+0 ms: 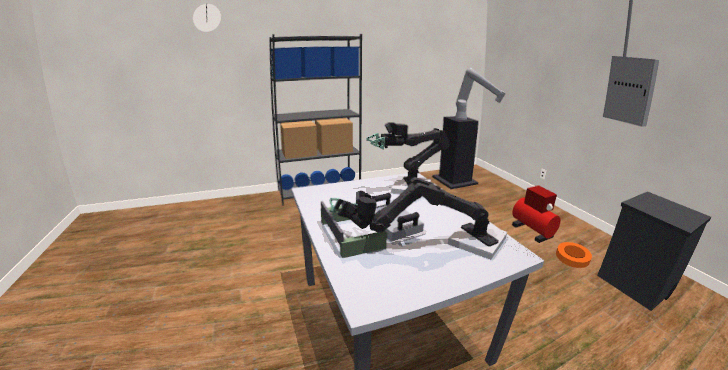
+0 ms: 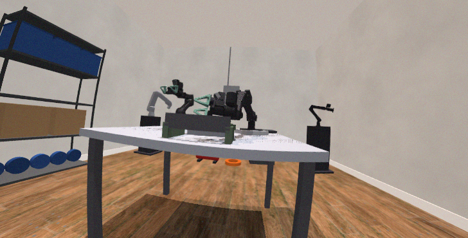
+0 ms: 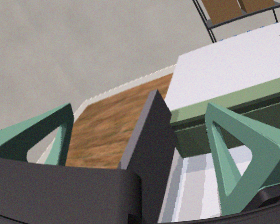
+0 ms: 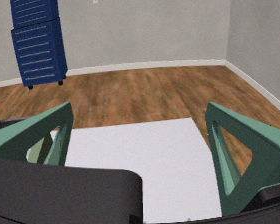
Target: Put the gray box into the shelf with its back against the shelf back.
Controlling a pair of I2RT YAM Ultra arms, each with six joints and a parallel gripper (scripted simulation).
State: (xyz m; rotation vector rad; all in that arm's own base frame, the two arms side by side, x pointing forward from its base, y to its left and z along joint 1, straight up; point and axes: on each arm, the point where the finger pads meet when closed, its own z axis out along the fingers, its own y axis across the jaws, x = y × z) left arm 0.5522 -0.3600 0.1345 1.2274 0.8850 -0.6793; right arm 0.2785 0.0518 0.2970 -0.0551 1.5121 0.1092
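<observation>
The gray box is 30 mm ahead of my right hand, 390 mm to the left of it and 280 mm below it. The rest, counted from my right hand: dark back plate 340 mm ahead, 410 mm to the left, 240 mm below.
The dark back plate lies 5 cm ahead of my left hand, 3 cm to the left of it and 8 cm below it. Also, from my left hand: gray box (27 cm behind, 1 cm to the left, 11 cm below).
</observation>
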